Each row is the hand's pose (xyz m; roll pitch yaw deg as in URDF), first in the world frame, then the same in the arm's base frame.
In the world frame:
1: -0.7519 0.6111 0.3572 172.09 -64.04 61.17
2: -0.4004 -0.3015 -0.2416 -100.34 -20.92 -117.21
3: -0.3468 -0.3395 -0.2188 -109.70 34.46 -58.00
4: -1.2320 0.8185 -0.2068 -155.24 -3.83 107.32
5: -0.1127 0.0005 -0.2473 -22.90 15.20 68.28
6: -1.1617 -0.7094 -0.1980 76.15 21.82 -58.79
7: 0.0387 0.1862 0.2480 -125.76 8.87 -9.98
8: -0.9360 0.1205 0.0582 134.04 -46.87 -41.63
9: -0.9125 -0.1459 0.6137 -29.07 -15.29 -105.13
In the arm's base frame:
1: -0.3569 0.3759 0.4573 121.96 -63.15 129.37
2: 0.5018 -0.2829 0.0783 -79.30 -12.66 -100.63
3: 0.5537 -0.3004 0.1212 -92.29 19.17 -27.29
4: -0.6429 0.4428 -0.2536 -174.85 5.59 129.75
5: 0.6358 0.1030 0.1625 -44.30 9.22 86.44
6: -0.0105 -0.9451 -0.1385 92.91 7.29 -31.78
7: 0.5176 0.2847 0.6682 -125.10 -12.86 12.74
8: -0.2221 -0.1181 0.1381 160.50 -62.79 -40.86
9: -0.3009 -0.4073 0.6769 -7.02 -11.66 -87.59

